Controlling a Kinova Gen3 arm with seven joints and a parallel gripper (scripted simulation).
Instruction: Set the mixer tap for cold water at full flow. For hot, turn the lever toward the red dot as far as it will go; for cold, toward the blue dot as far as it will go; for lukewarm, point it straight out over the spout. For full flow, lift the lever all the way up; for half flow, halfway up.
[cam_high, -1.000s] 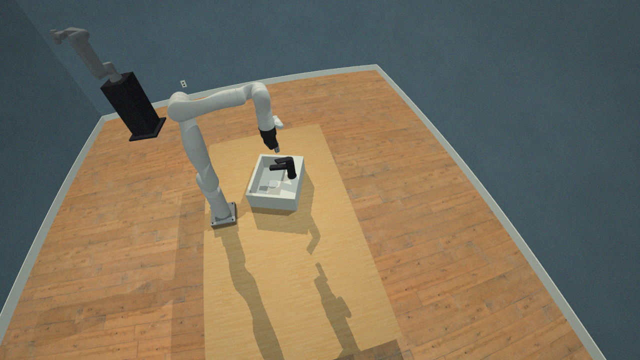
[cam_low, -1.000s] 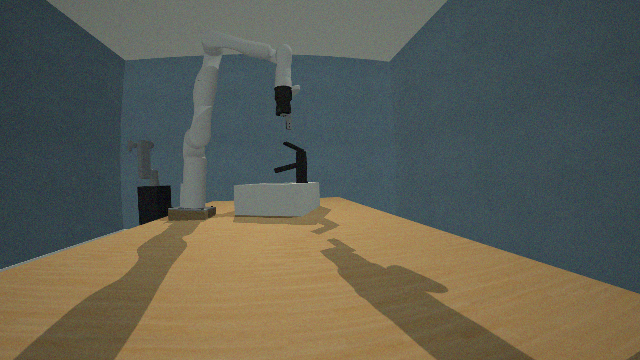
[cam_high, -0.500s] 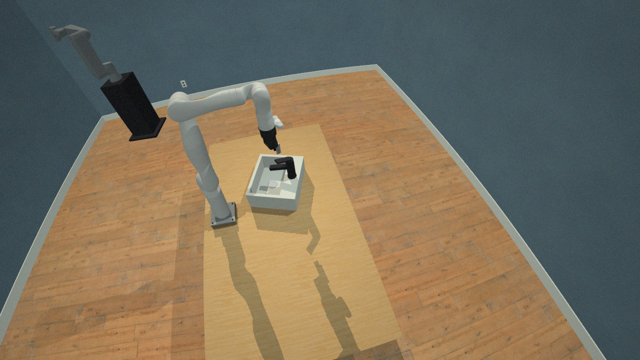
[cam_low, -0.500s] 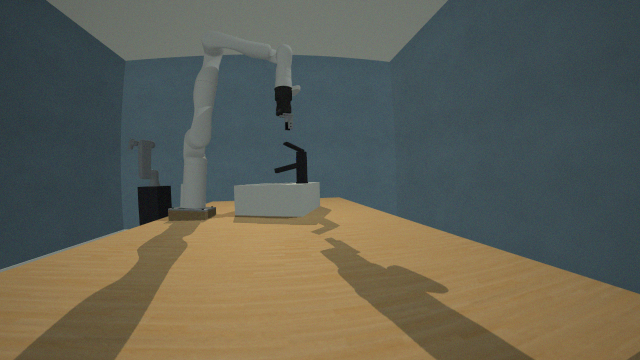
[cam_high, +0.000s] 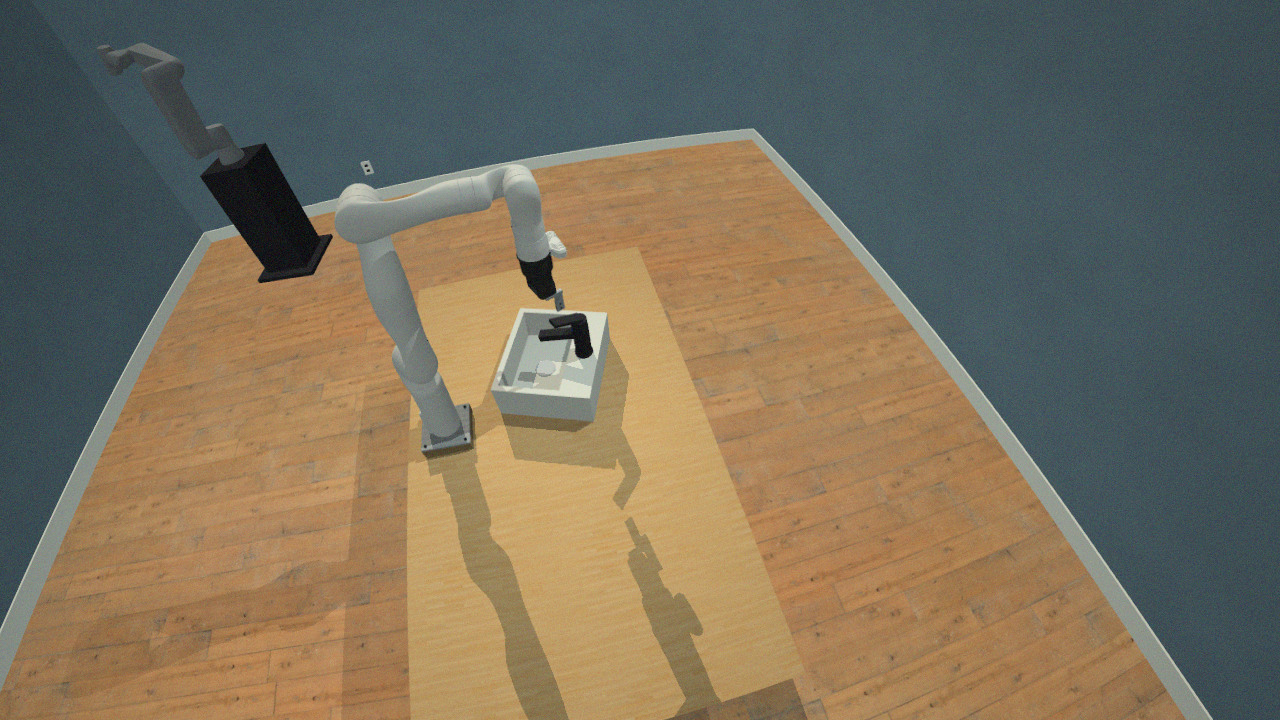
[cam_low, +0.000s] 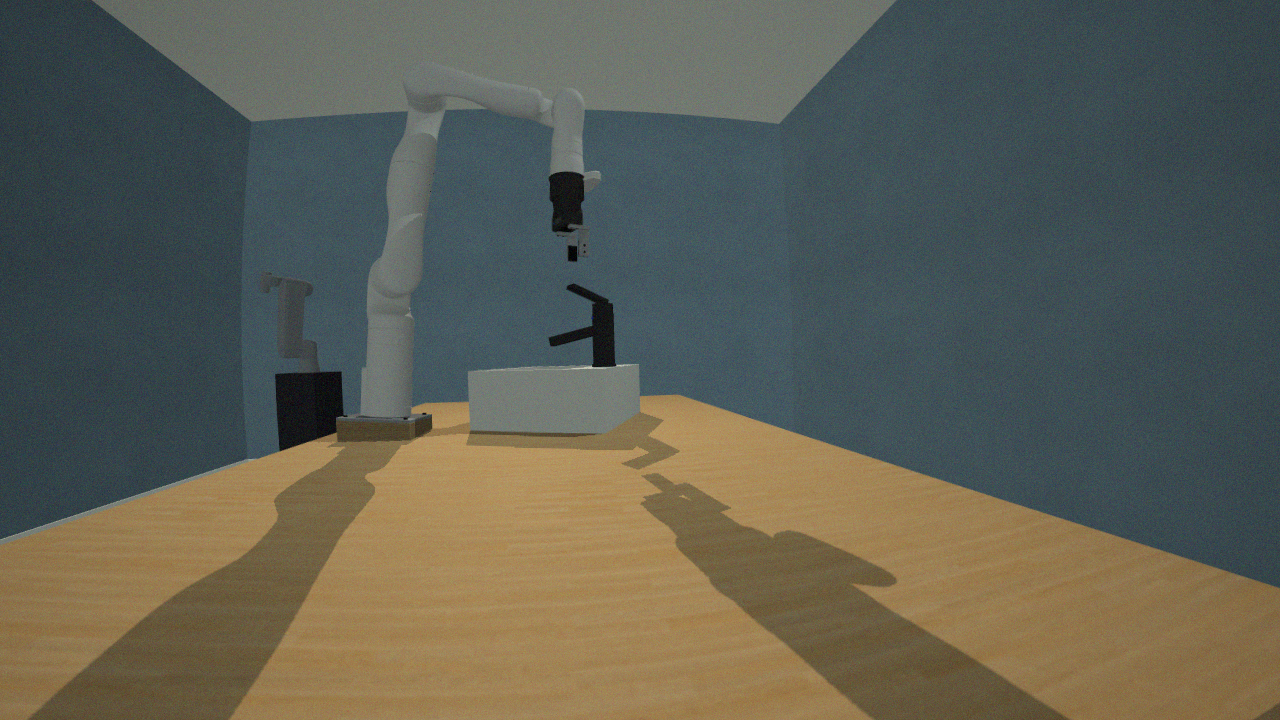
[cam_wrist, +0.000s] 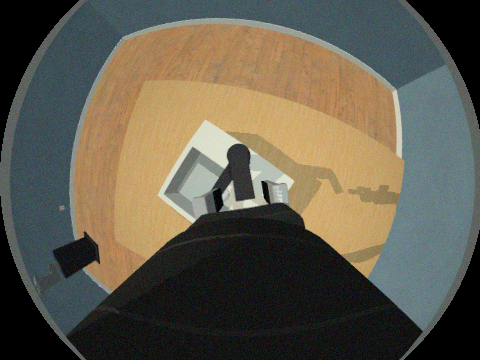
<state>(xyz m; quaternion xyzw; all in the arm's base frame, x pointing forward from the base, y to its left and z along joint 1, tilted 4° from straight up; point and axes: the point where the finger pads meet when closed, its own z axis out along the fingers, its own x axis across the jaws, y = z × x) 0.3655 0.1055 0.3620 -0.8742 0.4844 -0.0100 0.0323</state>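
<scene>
Right now the lever is 10 cm below my hand, 2 cm ahead of it and 1 cm to the left of it. Also, from my hand: white basin 34 cm below, 6 cm to the left, 6 cm behind.
</scene>
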